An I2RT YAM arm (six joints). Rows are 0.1 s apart.
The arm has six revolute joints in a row. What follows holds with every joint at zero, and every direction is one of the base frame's.
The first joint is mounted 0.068 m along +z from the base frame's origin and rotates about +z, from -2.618 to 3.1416 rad.
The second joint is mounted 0.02 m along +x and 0.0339 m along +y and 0.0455 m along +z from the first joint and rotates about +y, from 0 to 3.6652 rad.
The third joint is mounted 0.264 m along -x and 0.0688 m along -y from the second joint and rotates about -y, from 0 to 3.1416 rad.
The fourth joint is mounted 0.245 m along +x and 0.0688 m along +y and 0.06 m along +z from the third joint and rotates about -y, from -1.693 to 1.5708 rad.
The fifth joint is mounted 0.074 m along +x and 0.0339 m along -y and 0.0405 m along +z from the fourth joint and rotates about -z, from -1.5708 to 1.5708 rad.
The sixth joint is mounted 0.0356 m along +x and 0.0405 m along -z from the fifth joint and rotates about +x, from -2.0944 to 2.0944 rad.
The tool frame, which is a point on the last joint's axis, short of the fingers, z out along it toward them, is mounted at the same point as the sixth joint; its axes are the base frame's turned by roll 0, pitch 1.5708 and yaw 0 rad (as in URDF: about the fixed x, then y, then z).
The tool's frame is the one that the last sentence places.
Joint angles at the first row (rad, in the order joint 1, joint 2, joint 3, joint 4, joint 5, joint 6):
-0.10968 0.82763 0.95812 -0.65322 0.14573 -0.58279
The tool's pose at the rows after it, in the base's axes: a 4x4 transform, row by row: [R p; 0 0 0 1], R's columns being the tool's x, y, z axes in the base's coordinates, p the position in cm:
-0.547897, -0.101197, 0.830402, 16.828; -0.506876, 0.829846, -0.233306, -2.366; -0.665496, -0.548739, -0.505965, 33.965; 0, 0, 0, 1
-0.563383, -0.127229, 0.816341, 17.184; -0.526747, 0.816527, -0.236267, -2.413; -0.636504, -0.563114, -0.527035, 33.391; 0, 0, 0, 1
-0.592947, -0.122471, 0.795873, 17.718; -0.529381, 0.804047, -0.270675, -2.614; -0.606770, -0.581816, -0.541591, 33.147; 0, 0, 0, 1
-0.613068, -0.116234, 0.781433, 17.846; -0.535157, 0.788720, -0.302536, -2.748; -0.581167, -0.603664, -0.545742, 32.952; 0, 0, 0, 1
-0.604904, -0.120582, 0.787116, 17.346; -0.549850, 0.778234, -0.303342, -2.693; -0.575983, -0.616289, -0.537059, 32.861; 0, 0, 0, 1
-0.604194, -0.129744, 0.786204, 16.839; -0.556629, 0.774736, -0.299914, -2.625; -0.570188, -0.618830, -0.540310, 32.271; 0, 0, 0, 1
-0.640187, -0.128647, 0.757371, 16.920; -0.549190, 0.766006, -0.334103, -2.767; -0.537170, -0.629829, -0.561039, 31.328; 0, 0, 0, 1
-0.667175, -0.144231, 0.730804, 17.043; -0.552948, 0.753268, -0.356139, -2.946; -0.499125, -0.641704, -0.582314, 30.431; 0, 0, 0, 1
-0.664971, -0.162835, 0.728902, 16.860; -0.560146, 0.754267, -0.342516, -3.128; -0.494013, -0.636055, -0.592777, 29.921; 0, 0, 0, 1
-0.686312, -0.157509, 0.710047, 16.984; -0.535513, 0.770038, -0.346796, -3.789; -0.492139, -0.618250, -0.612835, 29.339; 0, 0, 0, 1
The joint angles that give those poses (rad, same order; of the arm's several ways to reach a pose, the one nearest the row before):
-0.11024 0.82012 0.94027 -0.65655 0.14100 -0.60618
-0.10965 0.83490 0.92964 -0.65653 0.14603 -0.63296
-0.11043 0.86131 0.93430 -0.65621 0.18232 -0.64534
-0.11047 0.86843 0.93133 -0.65577 0.21622 -0.66084
-0.11046 0.84380 0.91662 -0.65505 0.21641 -0.67876
-0.11047 0.81716 0.88655 -0.65511 0.21302 -0.68695
-0.11046 0.82181 0.85982 -0.65578 0.25121 -0.68981
-0.11569 0.82991 0.83599 -0.65543 0.27277 -0.70799
-0.13301 0.82089 0.81619 -0.65271 0.24528 -0.72514
-0.17489 0.83362 0.80399 -0.64926 0.21972 -0.72442

